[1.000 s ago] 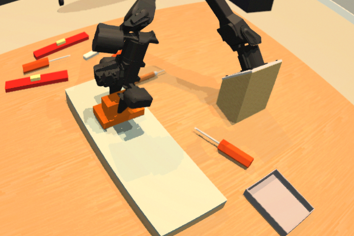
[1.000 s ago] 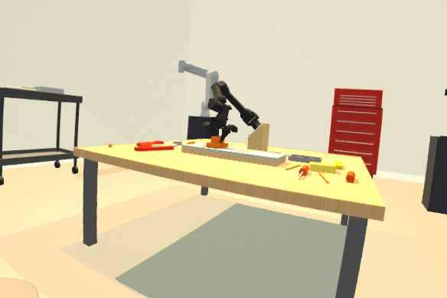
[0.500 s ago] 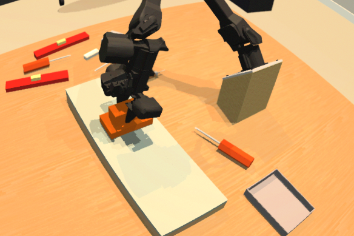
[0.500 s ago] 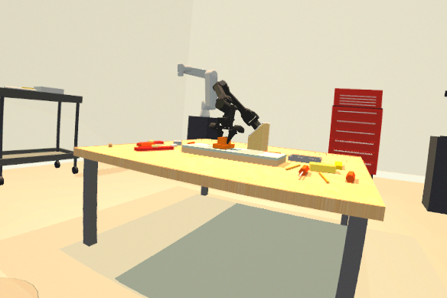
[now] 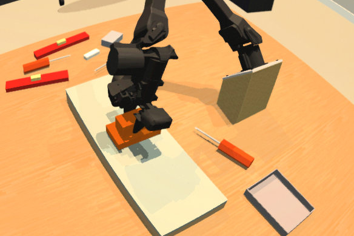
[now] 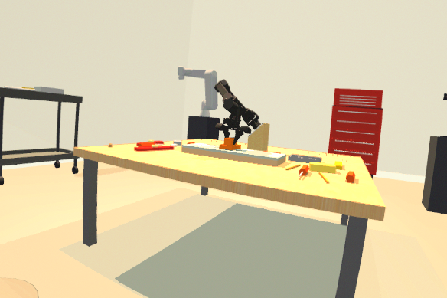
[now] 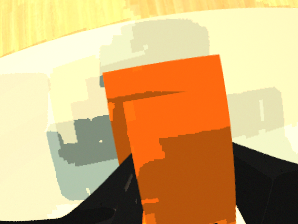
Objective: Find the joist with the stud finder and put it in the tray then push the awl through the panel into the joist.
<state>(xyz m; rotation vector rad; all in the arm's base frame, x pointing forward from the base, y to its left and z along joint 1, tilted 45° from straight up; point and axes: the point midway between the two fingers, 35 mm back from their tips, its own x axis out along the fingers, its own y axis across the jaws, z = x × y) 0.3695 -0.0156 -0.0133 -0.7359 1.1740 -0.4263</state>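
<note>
Now: the indicator window 4 cm behind my gripper tip and 3 cm above it. Round my gripper tip: white block: 42 cm to the right, 6 cm below, 4 cm behind; then awl: 23 cm to the right, 18 cm behind, 6 cm below; then orange stud finder: 2 cm behind, 2 cm above.
</note>
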